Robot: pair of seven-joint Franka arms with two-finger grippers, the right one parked.
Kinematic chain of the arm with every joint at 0, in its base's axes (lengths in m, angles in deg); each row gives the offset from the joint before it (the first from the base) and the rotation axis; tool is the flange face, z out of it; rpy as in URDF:
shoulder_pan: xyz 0 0 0.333 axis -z
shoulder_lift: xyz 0 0 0 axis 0.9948 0.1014 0
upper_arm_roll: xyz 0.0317 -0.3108 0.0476 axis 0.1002 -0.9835 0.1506
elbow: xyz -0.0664 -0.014 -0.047 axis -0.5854 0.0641 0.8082
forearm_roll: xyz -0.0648 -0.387 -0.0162 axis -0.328 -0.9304 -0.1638
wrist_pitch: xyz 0 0 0 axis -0.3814 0.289 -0.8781
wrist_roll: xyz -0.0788 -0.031 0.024 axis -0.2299 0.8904 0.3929
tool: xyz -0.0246 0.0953 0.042 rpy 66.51 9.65 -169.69
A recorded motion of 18 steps. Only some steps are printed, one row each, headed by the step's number.
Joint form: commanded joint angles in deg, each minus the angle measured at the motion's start. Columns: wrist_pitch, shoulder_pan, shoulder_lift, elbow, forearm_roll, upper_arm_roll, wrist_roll.
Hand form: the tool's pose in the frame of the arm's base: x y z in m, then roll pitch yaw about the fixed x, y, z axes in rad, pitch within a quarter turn. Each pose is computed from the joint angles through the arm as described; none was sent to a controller.
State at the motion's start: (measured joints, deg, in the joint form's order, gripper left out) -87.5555 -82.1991 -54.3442 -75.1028 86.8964 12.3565 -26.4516
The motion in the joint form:
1: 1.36 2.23 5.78 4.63 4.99 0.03 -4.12
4: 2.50 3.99 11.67 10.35 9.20 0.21 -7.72
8: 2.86 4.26 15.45 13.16 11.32 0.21 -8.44
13: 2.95 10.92 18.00 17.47 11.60 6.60 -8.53
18: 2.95 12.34 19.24 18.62 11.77 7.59 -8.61
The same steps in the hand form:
1: 0.4913 -0.4225 0.3022 -3.0751 -0.0211 -0.0131
4: 0.5089 -0.4377 0.2851 -3.0769 -0.0338 0.0216
8: 0.5206 -0.4398 0.2672 -3.0772 -0.0260 0.0313
13: 0.5275 -0.4542 0.2430 -3.0346 -0.0510 0.0258
18: 0.5267 -0.4601 0.2335 -3.0279 -0.0493 0.0208

